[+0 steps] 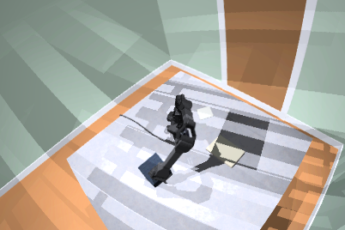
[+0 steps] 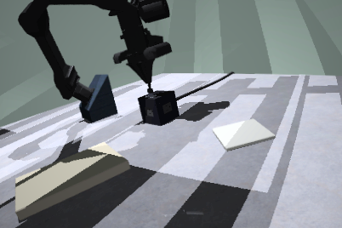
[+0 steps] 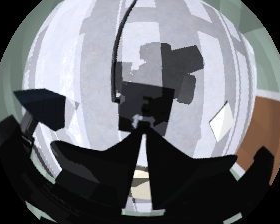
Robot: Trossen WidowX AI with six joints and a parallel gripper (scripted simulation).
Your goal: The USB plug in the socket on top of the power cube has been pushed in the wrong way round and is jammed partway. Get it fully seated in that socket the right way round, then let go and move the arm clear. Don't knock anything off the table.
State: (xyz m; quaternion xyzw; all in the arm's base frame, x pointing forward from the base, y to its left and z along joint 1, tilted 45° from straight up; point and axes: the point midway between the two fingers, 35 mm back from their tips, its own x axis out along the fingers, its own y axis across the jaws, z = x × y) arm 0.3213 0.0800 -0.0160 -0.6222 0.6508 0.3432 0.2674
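The USB plug lies 2 cm below my gripper tip. Round my gripper tip: cream slab (29 cm to the right, 10 cm below, 8 cm ahead); then thin white tile (27 cm ahead, 11 cm below, 2 cm to the left).
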